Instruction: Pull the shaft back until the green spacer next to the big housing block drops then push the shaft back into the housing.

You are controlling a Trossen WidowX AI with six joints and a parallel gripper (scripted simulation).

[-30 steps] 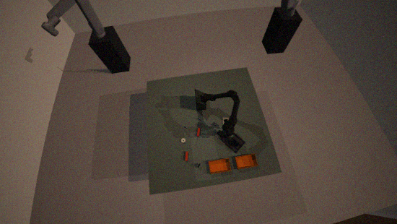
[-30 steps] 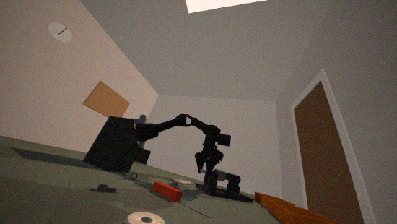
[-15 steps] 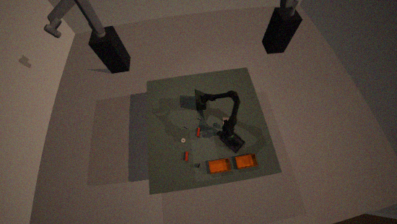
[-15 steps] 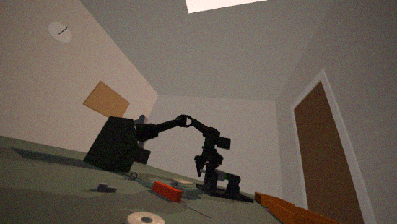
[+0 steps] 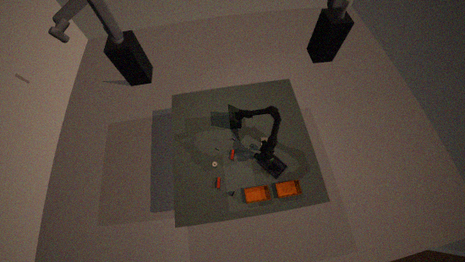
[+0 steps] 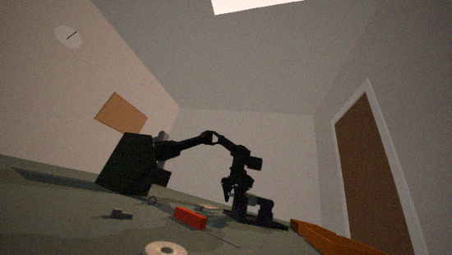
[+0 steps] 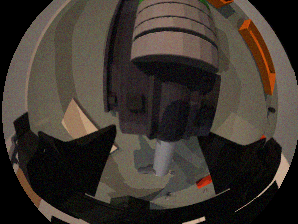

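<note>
Now: the grey shaft 70 mm ahead of my gripper tip, 50 mm to the left of it and 30 mm above it. Also, from my gripper tip: white ring 30 mm ahead, 430 mm to the right, 40 mm below; then beige card 120 mm behind, 70 mm to the left, 40 mm below; then greenish spacer 80 mm ahead, 60 mm to the left, 30 mm above.
</note>
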